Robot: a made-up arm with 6 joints.
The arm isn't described. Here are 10 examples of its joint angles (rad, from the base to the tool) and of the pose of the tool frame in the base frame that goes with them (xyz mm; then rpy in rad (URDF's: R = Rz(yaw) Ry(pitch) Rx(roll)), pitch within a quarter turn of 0, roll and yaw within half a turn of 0).
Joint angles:
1: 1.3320 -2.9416 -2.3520 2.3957 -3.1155 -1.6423
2: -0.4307 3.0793 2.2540 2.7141 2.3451 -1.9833
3: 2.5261 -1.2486 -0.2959 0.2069 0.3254 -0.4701
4: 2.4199 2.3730 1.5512 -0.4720 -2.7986 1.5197
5: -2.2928 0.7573 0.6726 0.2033 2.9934 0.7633
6: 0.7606 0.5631 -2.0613 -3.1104 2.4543 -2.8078
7: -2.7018 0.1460 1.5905 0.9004 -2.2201 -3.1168
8: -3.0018 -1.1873 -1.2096 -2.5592 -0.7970 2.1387
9: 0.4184 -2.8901 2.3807 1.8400 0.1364 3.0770
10: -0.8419 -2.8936 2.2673 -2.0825 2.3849 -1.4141
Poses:
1: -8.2 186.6 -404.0 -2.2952 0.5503 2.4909
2: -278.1 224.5 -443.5 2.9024 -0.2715 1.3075
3: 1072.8 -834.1 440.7 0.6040 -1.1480 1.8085
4: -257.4 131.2 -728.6 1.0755 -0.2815 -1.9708
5: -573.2 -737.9 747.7 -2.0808 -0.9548 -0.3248
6: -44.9 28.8 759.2 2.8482 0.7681 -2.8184
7: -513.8 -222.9 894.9 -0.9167 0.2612 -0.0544
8: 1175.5 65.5 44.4 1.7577 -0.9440 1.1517
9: -486.9 -140.9 -68.0 0.5199 -0.2181 -1.0405
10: -326.1 344.0 -287.1 -2.8182 0.5932 1.5206
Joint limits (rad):
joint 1: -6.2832..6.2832
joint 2: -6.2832..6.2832
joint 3: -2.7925..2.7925
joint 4: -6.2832..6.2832
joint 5: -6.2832..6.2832
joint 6: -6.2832..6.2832
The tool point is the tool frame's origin. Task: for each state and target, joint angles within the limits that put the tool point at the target. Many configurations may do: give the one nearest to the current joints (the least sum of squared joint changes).
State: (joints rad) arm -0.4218 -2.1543 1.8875 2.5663 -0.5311 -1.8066
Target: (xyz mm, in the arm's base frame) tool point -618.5 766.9 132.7
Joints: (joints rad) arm -0.8637 -2.2571 1.5220 2.5704 -0.4378 -1.8066
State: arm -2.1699 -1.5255 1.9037 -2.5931 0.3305 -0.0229
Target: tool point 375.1 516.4 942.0
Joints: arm -2.1462 -1.3229 1.5685 -2.6044 0.3570 -0.0229
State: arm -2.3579 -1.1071 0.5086 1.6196 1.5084 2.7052
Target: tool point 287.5 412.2 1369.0
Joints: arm -1.8611 -0.5232 0.3805 1.6554 1.1440 2.7052
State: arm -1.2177 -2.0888 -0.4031 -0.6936 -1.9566 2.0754
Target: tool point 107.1 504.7 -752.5
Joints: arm -1.5535 -2.1829 -1.0774 -0.6542 -2.0447 2.0754
